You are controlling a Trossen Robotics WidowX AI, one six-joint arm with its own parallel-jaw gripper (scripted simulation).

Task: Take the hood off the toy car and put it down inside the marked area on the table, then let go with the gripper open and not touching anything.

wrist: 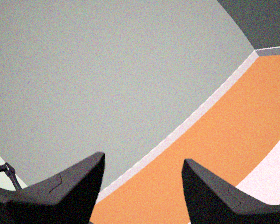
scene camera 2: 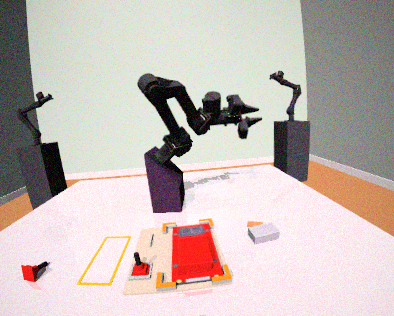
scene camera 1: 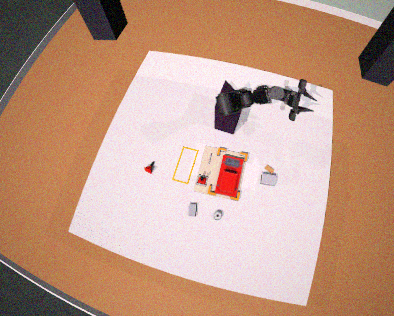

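Visible: the gripper [scene camera 2: 260,114], with a further view of the gripper [wrist: 144,163].
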